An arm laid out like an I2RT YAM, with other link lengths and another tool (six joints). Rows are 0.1 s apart.
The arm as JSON. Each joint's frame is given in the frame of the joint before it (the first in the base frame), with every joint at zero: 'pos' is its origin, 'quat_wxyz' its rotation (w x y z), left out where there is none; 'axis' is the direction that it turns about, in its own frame. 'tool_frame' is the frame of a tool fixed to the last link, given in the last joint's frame.
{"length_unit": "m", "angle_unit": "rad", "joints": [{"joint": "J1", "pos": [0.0, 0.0, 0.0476], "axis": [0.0, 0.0, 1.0]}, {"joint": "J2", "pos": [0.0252, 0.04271, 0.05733], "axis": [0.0, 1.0, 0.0]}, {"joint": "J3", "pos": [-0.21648, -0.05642, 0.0], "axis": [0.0, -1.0, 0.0]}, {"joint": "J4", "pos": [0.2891, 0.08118, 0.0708], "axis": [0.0, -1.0, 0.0]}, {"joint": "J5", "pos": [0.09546, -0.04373, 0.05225], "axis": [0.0, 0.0, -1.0]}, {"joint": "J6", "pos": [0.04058, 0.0, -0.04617], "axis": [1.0, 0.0, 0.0]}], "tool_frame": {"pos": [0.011, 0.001, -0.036], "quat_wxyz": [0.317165, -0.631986, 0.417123, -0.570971]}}
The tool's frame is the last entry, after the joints.
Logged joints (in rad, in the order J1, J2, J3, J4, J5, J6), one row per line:
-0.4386 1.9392 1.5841 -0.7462 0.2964 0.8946
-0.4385 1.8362 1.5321 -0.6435 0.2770 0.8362
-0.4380 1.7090 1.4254 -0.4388 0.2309 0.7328
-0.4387 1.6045 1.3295 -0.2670 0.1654 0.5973
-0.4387 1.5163 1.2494 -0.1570 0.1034 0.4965
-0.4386 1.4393 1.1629 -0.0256 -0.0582 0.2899
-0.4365 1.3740 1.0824 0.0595 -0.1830 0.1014
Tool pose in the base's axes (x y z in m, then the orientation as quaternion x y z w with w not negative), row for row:
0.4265 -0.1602 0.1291 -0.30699 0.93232 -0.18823 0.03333
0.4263 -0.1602 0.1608 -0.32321 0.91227 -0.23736 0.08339
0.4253 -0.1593 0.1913 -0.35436 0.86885 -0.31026 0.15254
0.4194 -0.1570 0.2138 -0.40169 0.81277 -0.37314 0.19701
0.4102 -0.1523 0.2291 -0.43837 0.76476 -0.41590 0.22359
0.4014 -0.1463 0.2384 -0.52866 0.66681 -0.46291 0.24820
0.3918 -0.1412 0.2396 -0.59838 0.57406 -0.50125 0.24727
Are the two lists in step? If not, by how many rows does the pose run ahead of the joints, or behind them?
They are in step.
